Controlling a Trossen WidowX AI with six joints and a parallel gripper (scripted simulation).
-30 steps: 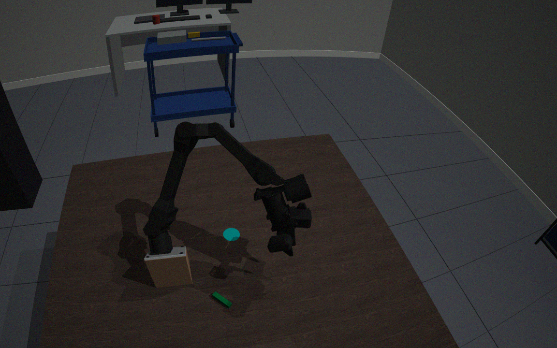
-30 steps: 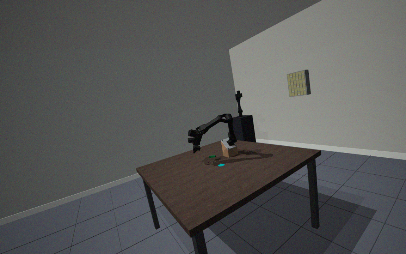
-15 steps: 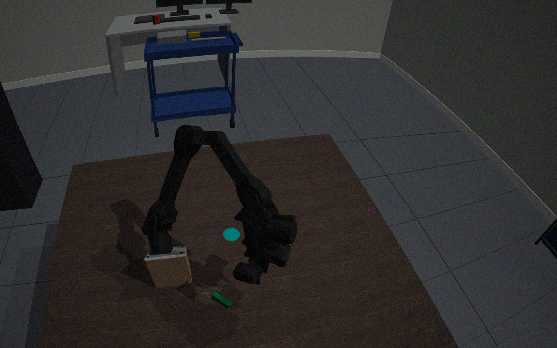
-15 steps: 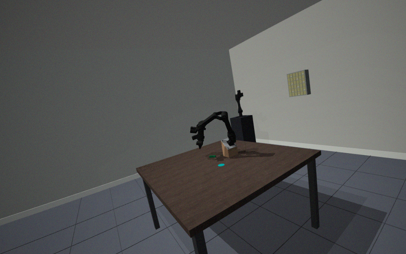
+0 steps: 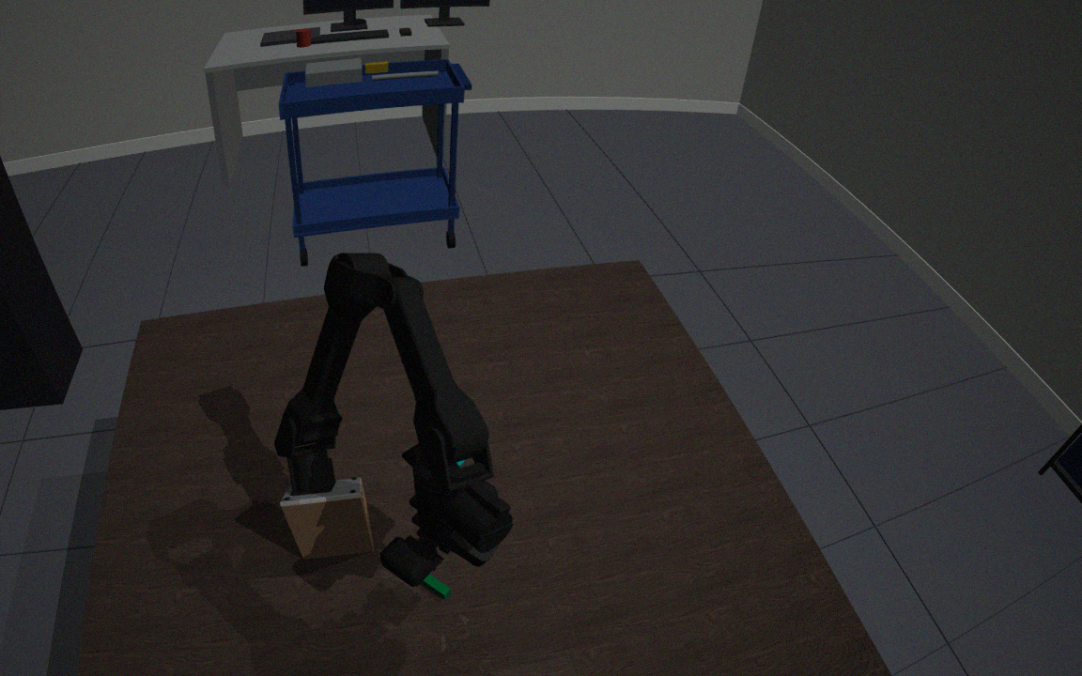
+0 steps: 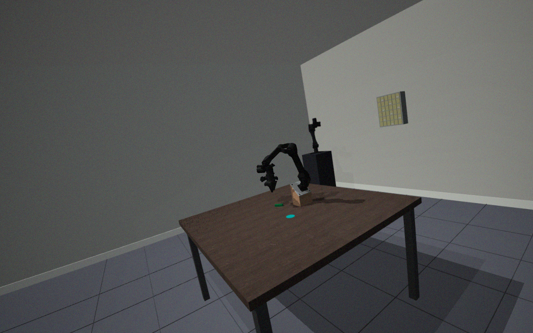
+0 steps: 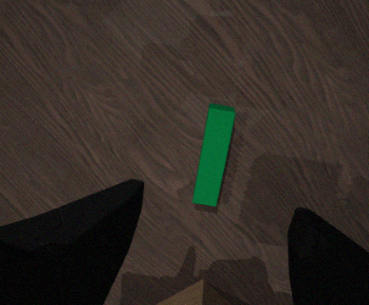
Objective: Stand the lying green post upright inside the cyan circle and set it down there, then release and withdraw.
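My gripper tip is 20 mm past the green post, 20 mm to the right of it and 120 mm above it. Also, from my gripper tip: cyan circle: 60 mm ahead, 280 mm to the left, 130 mm below.
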